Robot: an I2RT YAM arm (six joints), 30 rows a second.
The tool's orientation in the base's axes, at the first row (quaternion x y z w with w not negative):
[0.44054 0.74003 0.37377 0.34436]
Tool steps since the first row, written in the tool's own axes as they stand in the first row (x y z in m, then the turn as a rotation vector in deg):
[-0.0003 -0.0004 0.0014 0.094 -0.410 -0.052]
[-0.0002 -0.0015 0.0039 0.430 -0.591 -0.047]
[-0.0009 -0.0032 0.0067 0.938 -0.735 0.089]
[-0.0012 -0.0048 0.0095 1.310 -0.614 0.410]
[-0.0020 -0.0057 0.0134 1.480 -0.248 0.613]
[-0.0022 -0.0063 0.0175 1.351 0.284 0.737]
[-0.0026 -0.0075 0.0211 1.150 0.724 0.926]
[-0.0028 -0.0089 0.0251 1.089 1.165 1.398]
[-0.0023 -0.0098 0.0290 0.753 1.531 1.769]
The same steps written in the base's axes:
[0.0011 -0.0001 -0.0010 -0.241 -0.064 -0.343]
[0.0028 0.0003 -0.0031 -0.434 0.183 -0.561]
[0.0047 -0.0002 -0.0058 -0.567 0.631 -0.842]
[0.0065 -0.0003 -0.0085 -0.389 1.090 -0.960]
[0.0097 -0.0004 -0.0110 -0.138 1.417 -0.776]
[0.0130 0.0003 -0.0135 0.224 1.507 -0.357]
[0.0157 0.0004 -0.0162 0.632 1.518 -0.035]
[0.0186 0.0008 -0.0193 1.225 1.727 0.126]
[0.0213 0.0019 -0.0220 1.806 1.636 0.320]

